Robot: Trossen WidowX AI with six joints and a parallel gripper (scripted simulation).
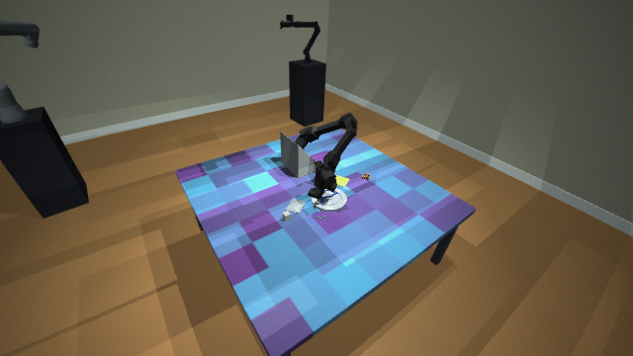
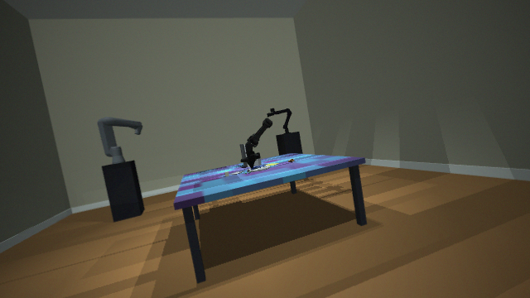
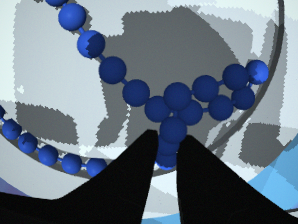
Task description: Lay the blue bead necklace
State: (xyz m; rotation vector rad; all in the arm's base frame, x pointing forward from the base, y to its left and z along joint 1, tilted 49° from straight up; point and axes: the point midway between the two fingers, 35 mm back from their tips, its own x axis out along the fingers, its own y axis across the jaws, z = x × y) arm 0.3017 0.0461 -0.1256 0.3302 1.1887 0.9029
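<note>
Now: gripper tip 20 mm short of the round white bead board, 50 mm to the right of it and 10 mm above it. Round my gripper tip: cream cube: 10 mm ahead, 230 mm to the right; then yellow patch: 80 mm behind, 210 mm to the left, 10 mm below; then flat grey square: 40 mm behind, 130 mm to the right, 10 mm below.
</note>
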